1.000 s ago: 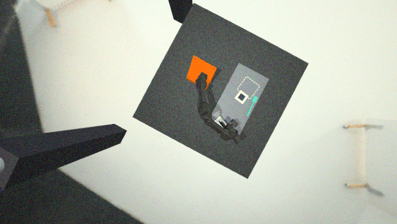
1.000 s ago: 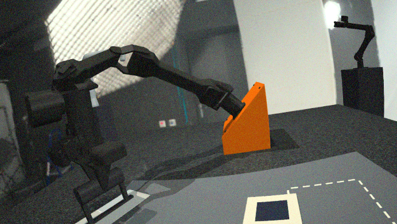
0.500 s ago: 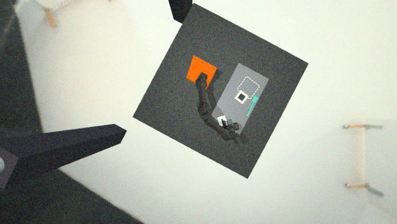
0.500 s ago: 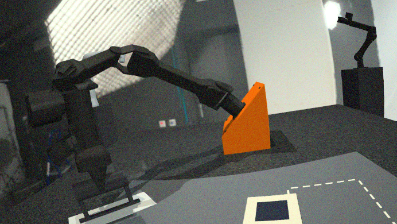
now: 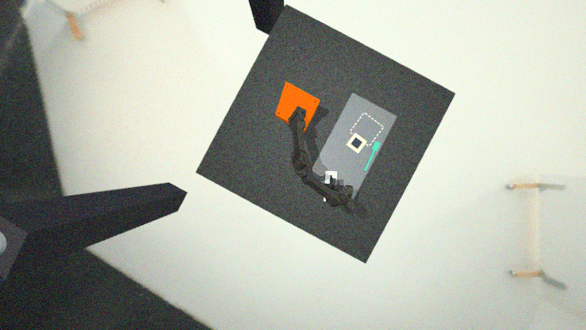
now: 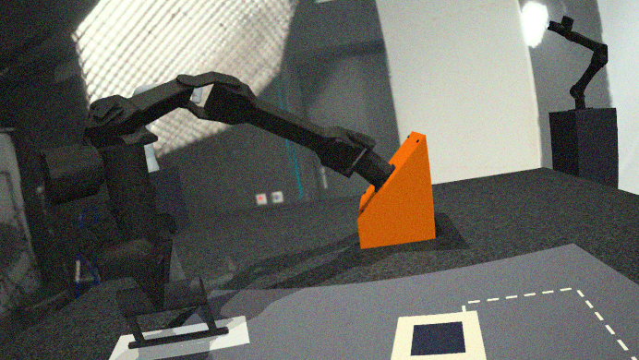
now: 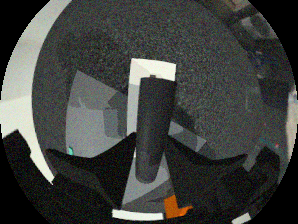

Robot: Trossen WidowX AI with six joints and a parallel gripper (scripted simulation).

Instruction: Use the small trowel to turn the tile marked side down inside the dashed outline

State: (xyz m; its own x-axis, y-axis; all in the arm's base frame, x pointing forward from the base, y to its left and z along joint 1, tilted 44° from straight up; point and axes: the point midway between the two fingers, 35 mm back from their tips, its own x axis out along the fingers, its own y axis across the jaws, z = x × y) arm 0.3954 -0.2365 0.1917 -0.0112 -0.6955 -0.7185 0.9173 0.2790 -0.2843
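Now: gripper tip 300 mm to the right of the grey mat and 80 mm above it. From my gripper tip the other things lie so: teal trowel 330 mm to the left, 140 mm ahead, 60 mm below; then tile 340 mm to the left, 60 mm below, 20 mm ahead.
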